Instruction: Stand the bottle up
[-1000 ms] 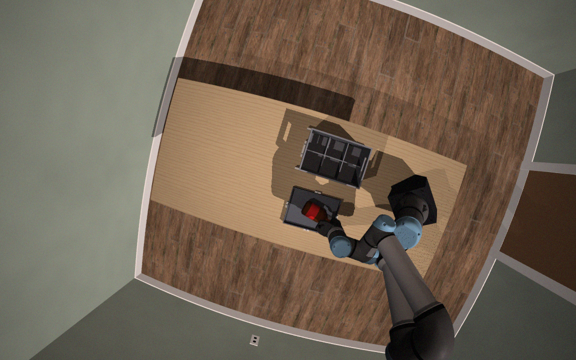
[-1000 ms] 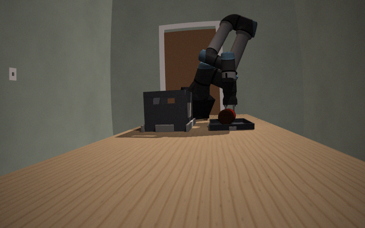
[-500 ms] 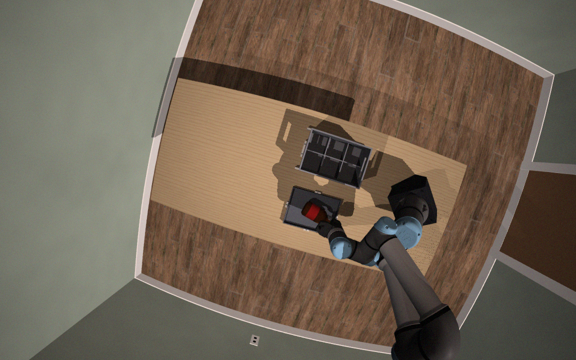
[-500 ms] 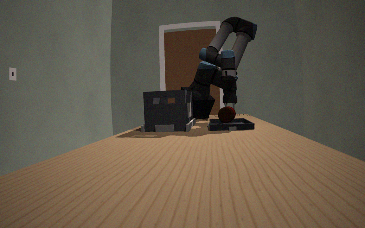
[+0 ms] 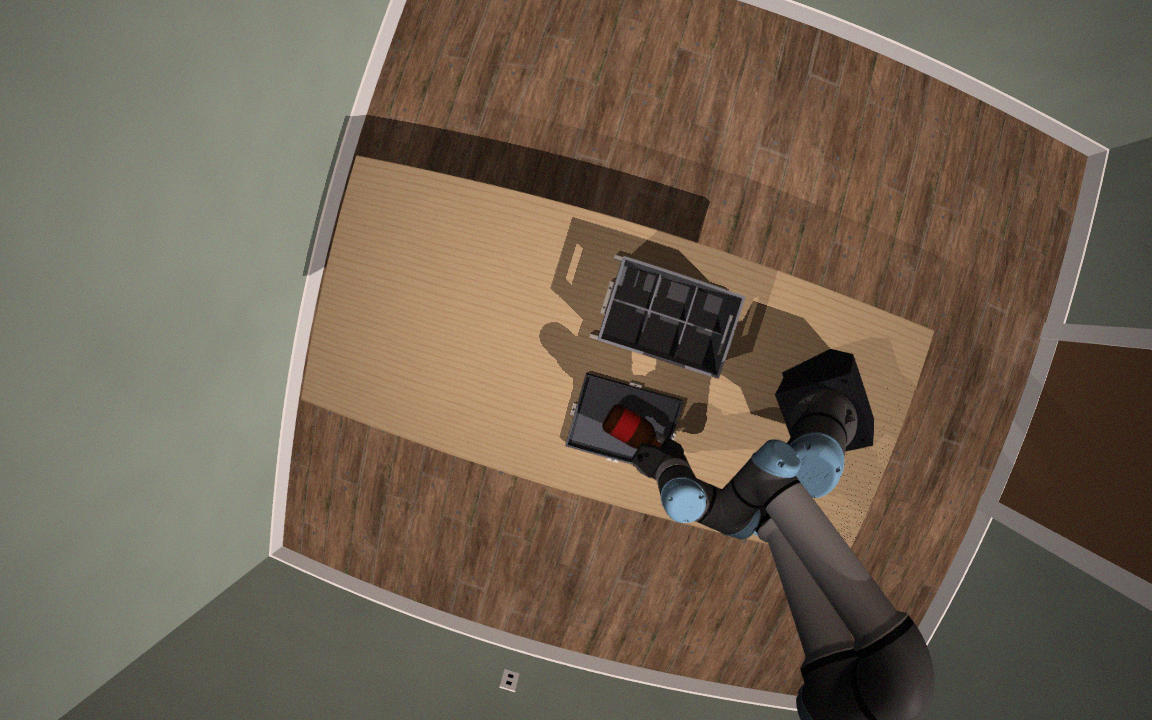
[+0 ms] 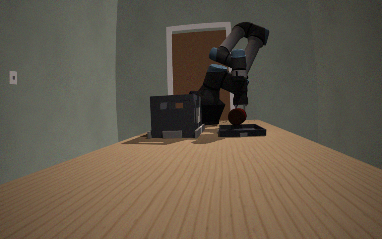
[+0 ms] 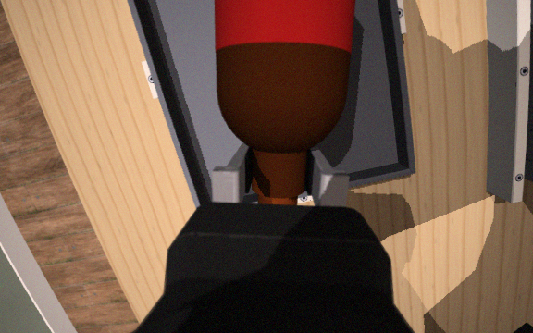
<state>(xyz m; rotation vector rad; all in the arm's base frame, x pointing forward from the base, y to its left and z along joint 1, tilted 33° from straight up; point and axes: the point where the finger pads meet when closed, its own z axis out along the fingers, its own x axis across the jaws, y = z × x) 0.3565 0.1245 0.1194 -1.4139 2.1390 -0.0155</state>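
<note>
The bottle lies 50 mm ahead of my hand, 20 mm to the right of it and 10 mm below it. Also, from my hand: dark crate: 40 mm ahead, 300 mm to the right; then dark tray: 80 mm ahead, 20 mm to the right, 70 mm below.
</note>
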